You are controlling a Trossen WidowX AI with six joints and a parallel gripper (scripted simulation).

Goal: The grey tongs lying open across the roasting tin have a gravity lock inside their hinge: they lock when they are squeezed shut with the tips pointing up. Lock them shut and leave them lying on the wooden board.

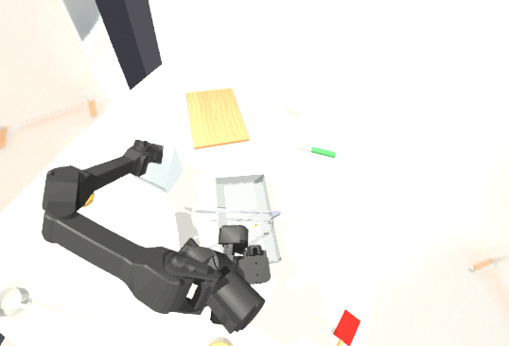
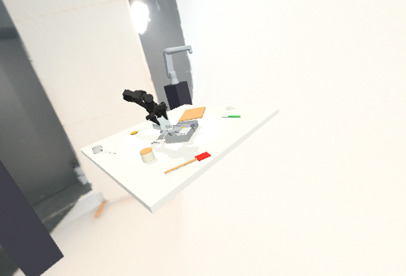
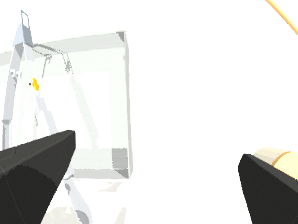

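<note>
Right now the grey roasting tin is 180 mm to the left of my gripper tip, 150 mm below it and 40 mm behind it. The rest, counted from my gripper tip: wooden board (630 mm to the left, 300 mm behind, 170 mm below); then yellow disc (620 mm behind, 170 mm below, 80 mm to the left); then red spatula (320 mm ahead, 170 mm below, 130 mm to the right).
</note>
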